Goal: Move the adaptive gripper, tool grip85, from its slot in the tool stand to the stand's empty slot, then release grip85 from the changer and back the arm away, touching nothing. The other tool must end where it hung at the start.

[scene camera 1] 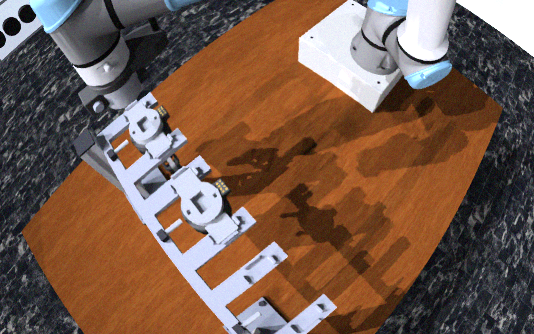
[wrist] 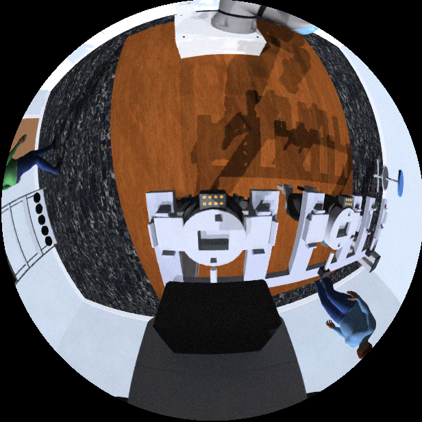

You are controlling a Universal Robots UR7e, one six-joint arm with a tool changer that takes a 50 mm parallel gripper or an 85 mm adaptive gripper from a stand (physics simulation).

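Frame: origin at the arm's base, x ahead, y left, z up, level; millimetres.
Seen in the pictures: arm's base at its link origin: [scene camera 1: 375, 54].
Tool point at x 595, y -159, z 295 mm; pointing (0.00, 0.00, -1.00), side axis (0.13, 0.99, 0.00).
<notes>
Offsets run from my tool point to a thing's top centre. "spot": to the spot under its first point. Level surfaces: height alone.
The adaptive gripper grip85 {4 mm back, 1 mm left, 101 mm down} [scene camera 1: 146, 112] [wrist: 190, 237] hangs in the far end slot of the pale tool stand [scene camera 1: 131, 185] [wrist: 295, 272]. Its round top plate is bare and its side lugs rest on the two rails; its fingers are hidden below. The arm's changer [scene camera 1: 120, 92] is separate from it, behind and above it. A black part of the arm's end [wrist: 215, 315] fills the lower wrist view. The other tool {20 mm ahead, 179 mm left, 101 mm down} [scene camera 1: 212, 207] [wrist: 332, 231] hangs in the middle slot. The near end slot is empty between its rails {spot: 37 mm ahead, 305 mm left, 119 mm down} [scene camera 1: 260, 267].
White pins stick out behind the hung tools. The white base block [scene camera 1: 325, 75] [wrist: 200, 47] with the arm's foot stands across the wooden table {401 mm down} [scene camera 1: 100, 240] [wrist: 150, 100]. The stand's dark upright {spot: 104 mm ahead, 51 mm right, 85 mm down} [scene camera 1: 87, 145] is near the changer. Shadows cross the table.
</notes>
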